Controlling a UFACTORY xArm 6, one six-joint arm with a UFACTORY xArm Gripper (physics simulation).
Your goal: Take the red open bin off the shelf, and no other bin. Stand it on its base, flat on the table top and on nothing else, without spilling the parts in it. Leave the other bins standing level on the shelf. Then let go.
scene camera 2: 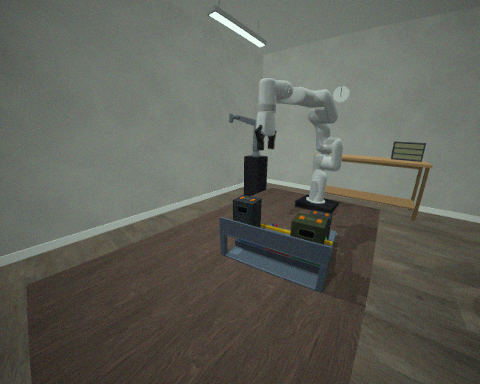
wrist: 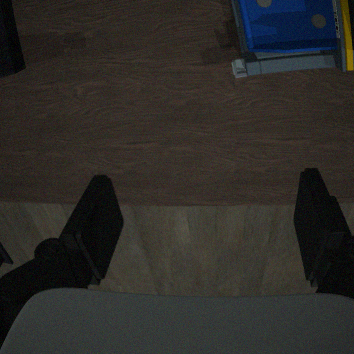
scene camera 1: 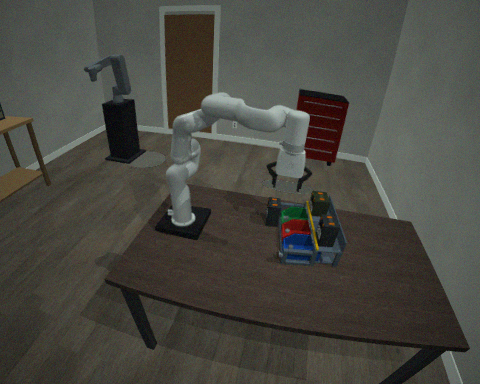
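Where they show: gripper, fingertip midpoint: (scene camera 2: 265,149) (wrist: 205,196) (scene camera 1: 285,188); arm's base, origin of the base link: (scene camera 2: 315,200) (scene camera 1: 183,219).
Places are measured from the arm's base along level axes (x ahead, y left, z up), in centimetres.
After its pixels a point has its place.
The red open bin (scene camera 1: 296,229) {y 12.2, x 58.8, z -1.3 cm} sits in the shelf (scene camera 1: 338,225) (scene camera 2: 275,238) {y 13.4, x 76.7, z 11.2 cm} (wrist: 295,63) {y -10.4, x 60.6, z 5.5 cm}, between the green bin (scene camera 1: 295,214) {y 23.4, x 57.1, z 0.1 cm} and the blue bin (scene camera 1: 298,242) {y 1.2, x 60.4, z -0.2 cm} (wrist: 295,27) {y -5.8, x 62.4, z -2.1 cm}. The red bin does not show in the wrist view. A yellow bar (scene camera 1: 312,226) {y 5.4, x 65.4, z 8.1 cm} runs along the shelf behind the bins. Small parts show in the bins, too small to tell apart. My gripper (scene camera 1: 287,188) {y -9.7, x 49.1, z 35.7 cm} (scene camera 2: 266,148) {y -9.7, x 49.1, z 35.7 cm} (wrist: 205,196) {y -9.7, x 49.1, z 35.7 cm} is open and empty, pointing down, high above the table and apart from the shelf and bins.
The shelf stands on the dark wooden table (scene camera 1: 225,280) {y -28.9, x 31.9, z -3.0 cm} (scene camera 2: 175,310) {y 1.3, x 106.2, z -3.0 cm} (wrist: 150,115) {y -22.4, x 36.6, z -3.0 cm}. A dark case (scene camera 1: 273,212) {y 12.5, x 45.1, z 6.7 cm} stands beside the shelf near the green bin. An olive case (scene camera 1: 320,204) {y 15.4, x 67.9, z 15.0 cm} (scene camera 2: 310,230) {y 22.2, x 71.7, z 15.0 cm} and another dark case (scene camera 1: 328,232) {y -6.8, x 71.0, z 15.9 cm} (scene camera 2: 247,211) {y 0.3, x 74.5, z 16.0 cm} stand behind the yellow bar.
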